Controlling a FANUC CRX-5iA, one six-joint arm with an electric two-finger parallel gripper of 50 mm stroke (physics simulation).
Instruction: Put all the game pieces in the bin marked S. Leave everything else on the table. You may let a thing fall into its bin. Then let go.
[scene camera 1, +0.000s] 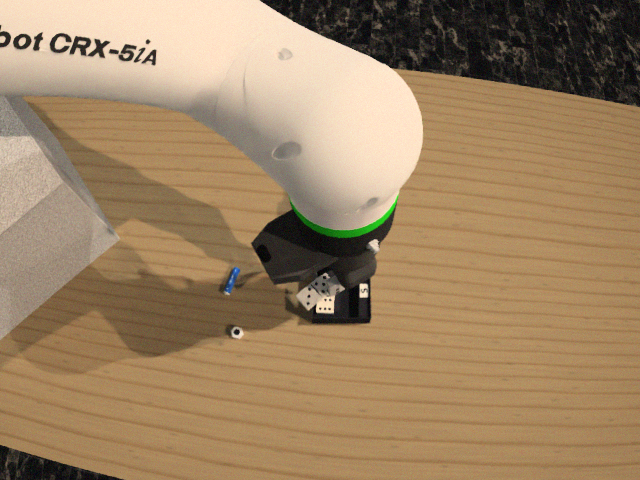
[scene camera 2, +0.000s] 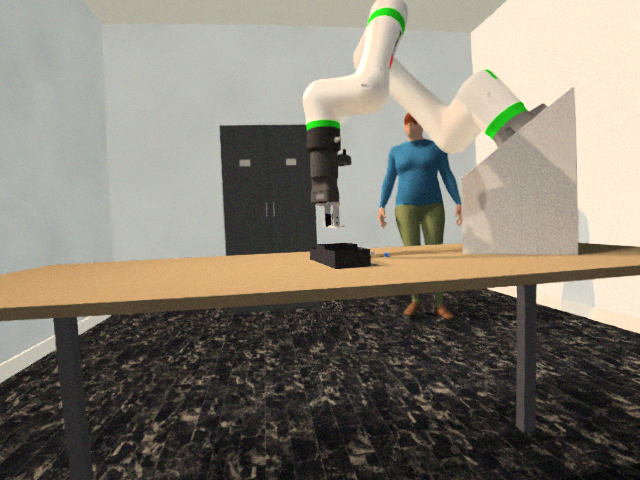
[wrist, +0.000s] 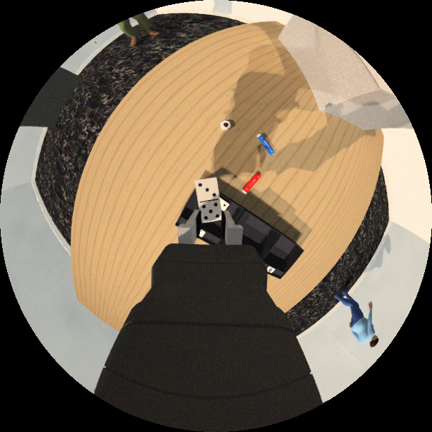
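Pixels of known places: gripper, fingertip midpoint: (scene camera 1: 330, 280) (scene camera 2: 331, 226); arm's base, origin of the base link: (scene camera 2: 523, 140).
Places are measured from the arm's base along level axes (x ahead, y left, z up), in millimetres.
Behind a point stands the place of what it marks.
Note:
My gripper (scene camera 2: 329, 221) @[x 567, y -32, z -224 mm] (wrist: 210, 218) is shut on a white domino with black dots (scene camera 1: 308, 298) @[x 543, y -60, z -222 mm] (wrist: 207, 189). It holds the domino roughly flat, well above the bin marked S (scene camera 1: 341, 319) @[x 588, y -67, z -290 mm] (wrist: 186, 209), and the domino's outer half reaches towards that bin's edge in scene camera 1. A second domino (scene camera 1: 325, 305) @[x 562, y -47, z -301 mm] (wrist: 225, 204) lies inside the S bin, partly hidden by the held one. The S label (scene camera 1: 363, 290) @[x 613, y -21, z -287 mm] is on the bin's right side in scene camera 1. The arm hides the fingers there.
The other bins of the black row (scene camera 2: 338, 257) @[x 586, y 187, z -290 mm] (wrist: 285, 245) adjoin the S bin. A red battery-like cylinder (wrist: 251, 183) lies close beside the row. A blue one (scene camera 1: 231, 281) @[x 416, y -30, z -306 mm] (wrist: 266, 144) and a white hex nut (scene camera 1: 236, 332) @[x 439, y -105, z -307 mm] (wrist: 226, 125) lie farther off on the wooden table (scene camera 1: 491, 310) @[x 814, y -21, z -316 mm].

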